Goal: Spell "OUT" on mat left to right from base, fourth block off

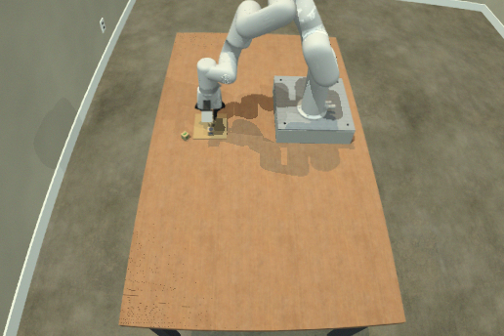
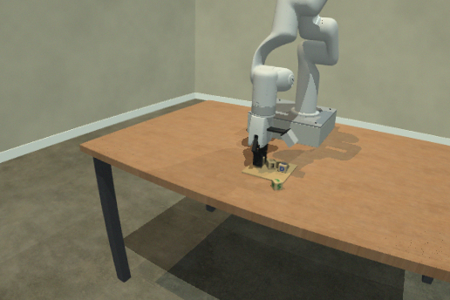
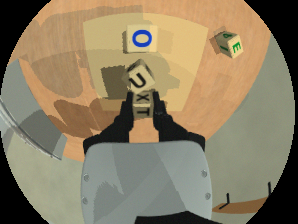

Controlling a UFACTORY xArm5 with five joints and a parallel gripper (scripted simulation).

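Right now my hand is 4 cm to the right of the U block and 1 cm above it. Also, from my hand: tan mat 4 cm to the left, 3 cm below.
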